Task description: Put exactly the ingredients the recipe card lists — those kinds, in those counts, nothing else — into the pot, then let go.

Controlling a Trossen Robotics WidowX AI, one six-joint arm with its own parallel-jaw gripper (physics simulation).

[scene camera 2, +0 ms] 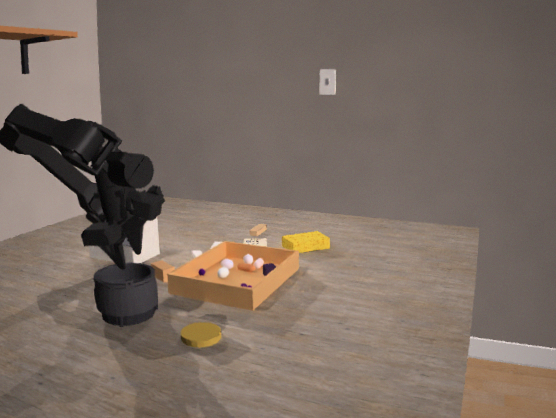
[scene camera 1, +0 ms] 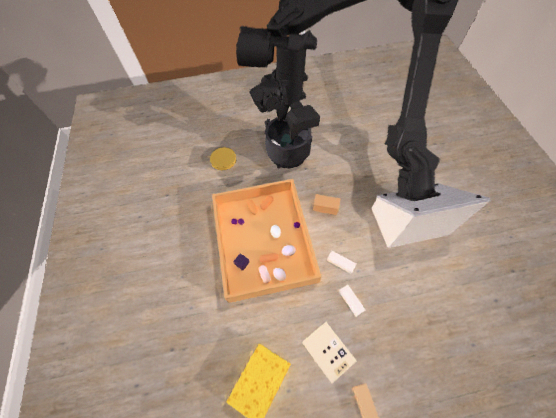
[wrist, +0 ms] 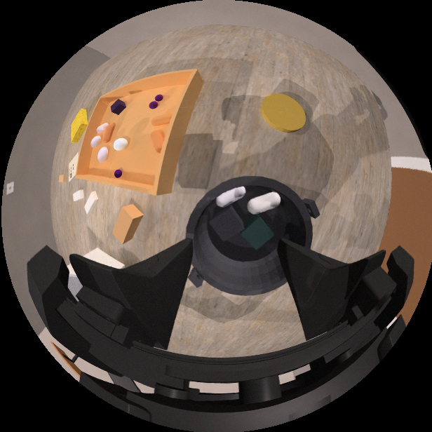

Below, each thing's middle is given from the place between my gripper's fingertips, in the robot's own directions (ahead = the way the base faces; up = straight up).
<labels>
The dark pot [scene camera 2: 129, 296] is 1 cm behind my hand, 1 cm to the right of it and 6 cm below it. Also, from my hand: orange block [wrist: 129, 216] (5 cm behind, 18 cm to the left, 9 cm below); then yellow disc [scene camera 2: 202, 334] (17 cm ahead, 5 cm to the right, 10 cm below); then orange tray [scene camera 1: 252, 239] (12 cm ahead, 22 cm to the left, 8 cm below).
</labels>
